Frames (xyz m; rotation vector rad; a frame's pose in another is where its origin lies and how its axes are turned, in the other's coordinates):
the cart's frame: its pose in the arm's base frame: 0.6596 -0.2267 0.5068 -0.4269 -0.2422 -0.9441
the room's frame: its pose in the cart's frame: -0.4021 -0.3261 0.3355 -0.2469 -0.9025 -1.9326
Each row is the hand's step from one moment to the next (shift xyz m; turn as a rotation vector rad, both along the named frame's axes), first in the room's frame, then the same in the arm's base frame.
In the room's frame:
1: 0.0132 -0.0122 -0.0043 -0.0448 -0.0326 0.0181
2: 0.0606 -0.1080 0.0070 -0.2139 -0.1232 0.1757
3: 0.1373 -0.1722 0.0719 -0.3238 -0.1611 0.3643
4: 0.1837 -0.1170 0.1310 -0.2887 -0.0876 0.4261
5: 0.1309 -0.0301 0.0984 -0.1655 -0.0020 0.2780
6: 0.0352 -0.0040 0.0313 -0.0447 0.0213 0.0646
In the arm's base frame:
1: -0.0162 0.0064 -0.0061 0.0389 0.0197 -0.0387
2: -0.0753 0.0782 -0.0600 0.2329 0.1495 -0.1234
3: -0.1285 0.1848 -0.0550 0.4018 0.2927 -0.1279
4: -0.1295 0.2162 0.0328 0.4163 0.3138 -0.0289
5: -0.0773 0.1304 0.0689 0.2650 0.1821 0.0360
6: -0.0177 0.0368 0.0238 0.0722 0.0293 0.0235

